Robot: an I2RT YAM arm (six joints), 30 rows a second.
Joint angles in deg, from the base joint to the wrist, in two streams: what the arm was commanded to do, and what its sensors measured. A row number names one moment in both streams.
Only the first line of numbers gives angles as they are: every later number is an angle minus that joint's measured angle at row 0.
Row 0, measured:
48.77, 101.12, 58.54, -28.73, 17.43, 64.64
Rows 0 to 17, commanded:
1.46, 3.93, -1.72, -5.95, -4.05, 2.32
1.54, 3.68, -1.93, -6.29, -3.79, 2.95
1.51, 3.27, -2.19, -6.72, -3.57, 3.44
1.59, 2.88, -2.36, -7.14, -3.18, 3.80
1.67, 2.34, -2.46, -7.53, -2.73, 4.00
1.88, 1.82, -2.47, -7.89, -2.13, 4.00
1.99, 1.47, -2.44, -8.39, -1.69, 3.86
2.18, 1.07, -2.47, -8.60, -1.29, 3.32
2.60, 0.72, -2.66, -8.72, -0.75, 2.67
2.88, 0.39, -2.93, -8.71, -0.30, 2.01
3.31, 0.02, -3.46, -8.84, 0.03, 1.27
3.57, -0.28, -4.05, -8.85, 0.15, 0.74
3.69, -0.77, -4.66, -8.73, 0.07, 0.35
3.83, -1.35, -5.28, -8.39, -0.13, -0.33
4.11, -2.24, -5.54, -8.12, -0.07, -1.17
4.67, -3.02, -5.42, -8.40, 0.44, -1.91
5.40, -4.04, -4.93, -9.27, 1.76, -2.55
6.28, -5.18, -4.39, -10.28, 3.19, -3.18
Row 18, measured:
4.09, -3.43, -3.49, -4.24, 2.58, -0.68
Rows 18 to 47, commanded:
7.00, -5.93, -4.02, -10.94, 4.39, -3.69
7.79, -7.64, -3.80, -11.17, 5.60, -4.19
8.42, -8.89, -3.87, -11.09, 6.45, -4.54
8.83, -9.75, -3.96, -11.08, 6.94, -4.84
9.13, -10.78, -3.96, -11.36, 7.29, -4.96
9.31, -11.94, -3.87, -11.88, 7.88, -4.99
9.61, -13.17, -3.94, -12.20, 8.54, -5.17
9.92, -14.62, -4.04, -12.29, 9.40, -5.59
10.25, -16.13, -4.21, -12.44, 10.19, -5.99
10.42, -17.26, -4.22, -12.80, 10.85, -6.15
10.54, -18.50, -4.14, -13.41, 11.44, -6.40
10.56, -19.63, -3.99, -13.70, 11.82, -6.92
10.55, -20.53, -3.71, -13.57, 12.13, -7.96
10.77, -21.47, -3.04, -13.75, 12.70, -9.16
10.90, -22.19, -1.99, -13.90, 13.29, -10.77
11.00, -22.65, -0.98, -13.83, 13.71, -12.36
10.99, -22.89, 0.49, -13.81, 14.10, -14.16
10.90, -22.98, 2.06, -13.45, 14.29, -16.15
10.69, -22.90, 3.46, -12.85, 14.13, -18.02
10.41, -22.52, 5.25, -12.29, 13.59, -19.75
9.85, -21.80, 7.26, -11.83, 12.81, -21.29
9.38, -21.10, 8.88, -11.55, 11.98, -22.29
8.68, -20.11, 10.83, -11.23, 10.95, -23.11
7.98, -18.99, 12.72, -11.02, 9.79, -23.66
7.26, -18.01, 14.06, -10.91, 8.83, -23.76
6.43, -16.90, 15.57, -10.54, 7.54, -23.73
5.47, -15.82, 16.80, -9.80, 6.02, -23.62
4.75, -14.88, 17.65, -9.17, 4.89, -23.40
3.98, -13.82, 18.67, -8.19, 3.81, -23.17
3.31, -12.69, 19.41, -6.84, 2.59, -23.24
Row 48, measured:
5.23, -15.50, 17.18, -8.83, 6.62, -21.64
